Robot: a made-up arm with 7 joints.
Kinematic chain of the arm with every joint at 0, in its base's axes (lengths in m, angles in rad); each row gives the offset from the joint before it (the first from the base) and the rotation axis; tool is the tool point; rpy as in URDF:
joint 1: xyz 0 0 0.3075 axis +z
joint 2: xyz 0 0 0 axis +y
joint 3: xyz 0 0 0.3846 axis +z
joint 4: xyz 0.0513 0 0 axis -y
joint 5: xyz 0.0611 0 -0.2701 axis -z
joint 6: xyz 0 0 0 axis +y
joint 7: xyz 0.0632 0 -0.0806 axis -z
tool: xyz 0 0 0 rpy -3.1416 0 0
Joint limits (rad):
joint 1: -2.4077..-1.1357
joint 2: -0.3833..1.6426
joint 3: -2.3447..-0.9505
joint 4: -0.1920..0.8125
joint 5: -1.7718..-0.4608
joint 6: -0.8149..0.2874
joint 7: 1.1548..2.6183
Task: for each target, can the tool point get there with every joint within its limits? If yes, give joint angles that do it. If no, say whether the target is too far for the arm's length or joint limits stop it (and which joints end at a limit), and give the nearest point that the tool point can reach.
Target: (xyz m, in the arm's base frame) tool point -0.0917 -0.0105 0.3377
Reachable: yes | joints -2.0033 -0.1176 -1.6346 -0.1043 -1.5640 0.0849 1.6349
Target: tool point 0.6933 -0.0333 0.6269
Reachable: no: joint limits stop it (at a limit: joint 1, joint 3, joint 4, joint 5, joint 6) | nearest point 0.0683 -0.0824 0.4100 | short by 0.663 m
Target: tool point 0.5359 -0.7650 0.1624
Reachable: no: too far | nearest point -0.0337 -0.4246 0.2490 | short by 0.669 m
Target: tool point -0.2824 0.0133 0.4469
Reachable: yes | joints -1.9196 0.7176 -2.0474 0.5516 -1.6413 -0.6429 1.4200
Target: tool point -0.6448 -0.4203 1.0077
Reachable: no: too far | nearest point -0.2926 -0.1907 0.6252 | short by 0.568 m
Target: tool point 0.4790 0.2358 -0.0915
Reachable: no: joint limits stop it (at a limit: joint 1, joint 2, joint 3, joint 4, joint 5) | nearest point 0.0604 -0.0642 0.2003 | short by 0.592 m
